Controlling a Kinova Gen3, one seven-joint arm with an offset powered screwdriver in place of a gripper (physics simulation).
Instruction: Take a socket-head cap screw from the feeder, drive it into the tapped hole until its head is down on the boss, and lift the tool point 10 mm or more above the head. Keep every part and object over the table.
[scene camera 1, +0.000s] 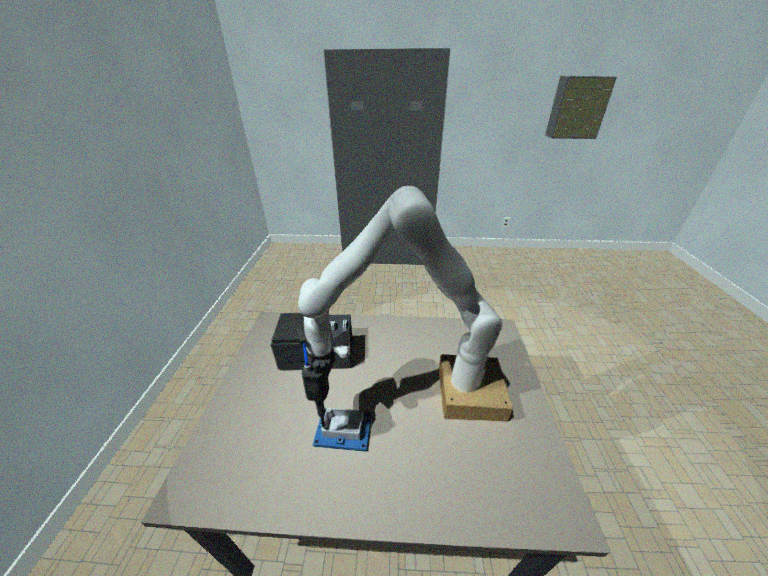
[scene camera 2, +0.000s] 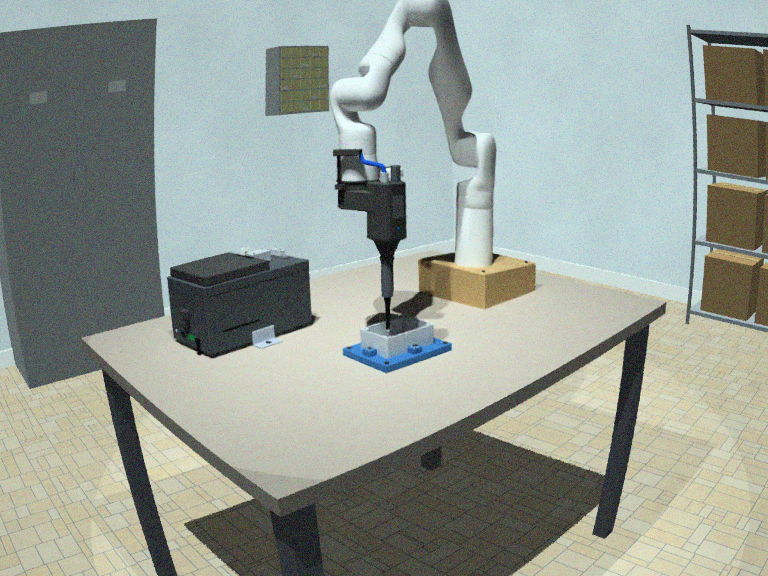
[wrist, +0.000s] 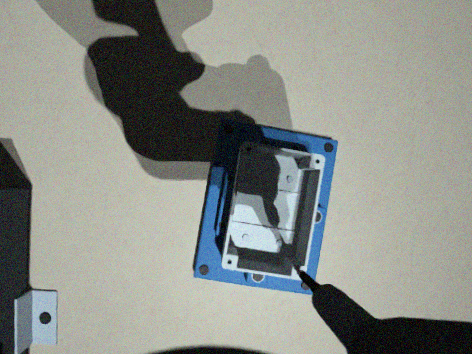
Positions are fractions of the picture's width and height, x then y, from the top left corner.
In view: a blue fixture plate (wrist: 0.48, 0.42).
